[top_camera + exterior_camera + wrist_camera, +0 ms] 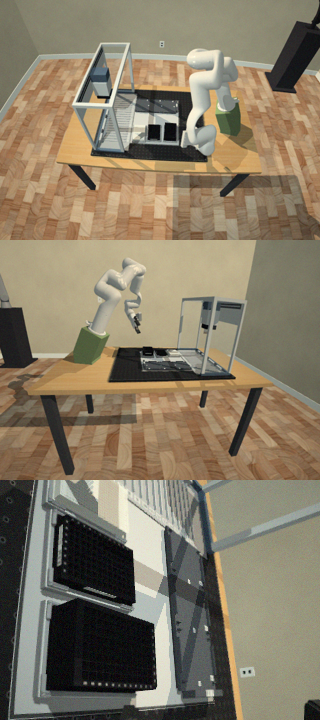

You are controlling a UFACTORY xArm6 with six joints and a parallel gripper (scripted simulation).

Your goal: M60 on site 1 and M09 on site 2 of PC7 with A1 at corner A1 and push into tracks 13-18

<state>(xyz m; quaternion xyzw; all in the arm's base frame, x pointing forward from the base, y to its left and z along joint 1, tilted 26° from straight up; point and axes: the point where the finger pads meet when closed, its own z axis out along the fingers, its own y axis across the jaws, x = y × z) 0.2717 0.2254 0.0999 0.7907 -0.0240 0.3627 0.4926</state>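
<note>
Right now my hand is 20 cm above the nest S1, 9 cm to the left of it and 8 cm short of it. The rest, counted from my hand: plate nest: 30 cm ahead, 20 cm below, 8 cm to the right; apron: 21 cm to the right, 20 cm below, 19 cm ahead; black 96-well plate: 19 cm ahead, 18 cm below, 9 cm to the right.
</note>
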